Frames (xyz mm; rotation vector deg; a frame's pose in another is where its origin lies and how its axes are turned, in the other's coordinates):
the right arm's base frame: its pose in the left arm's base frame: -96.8 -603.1 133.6 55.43 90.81 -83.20
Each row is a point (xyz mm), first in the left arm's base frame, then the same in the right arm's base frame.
Working: the left arm's base frame: its pose in the right arm's base frame: 102.3 182.3 -589.3 -55.43 -90.81 83.20

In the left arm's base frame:
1: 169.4 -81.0 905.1
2: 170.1 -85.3 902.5
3: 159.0 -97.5 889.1
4: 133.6 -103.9 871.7
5: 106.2 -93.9 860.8
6: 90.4 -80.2 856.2
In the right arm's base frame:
1: -792.5 -47.3 -555.3
2: -790.6 -45.8 -550.8
3: -774.2 -51.1 -538.3
4: -748.0 -67.2 -532.0
5: -726.3 -86.9 -542.5
6: -715.0 -98.4 -556.6

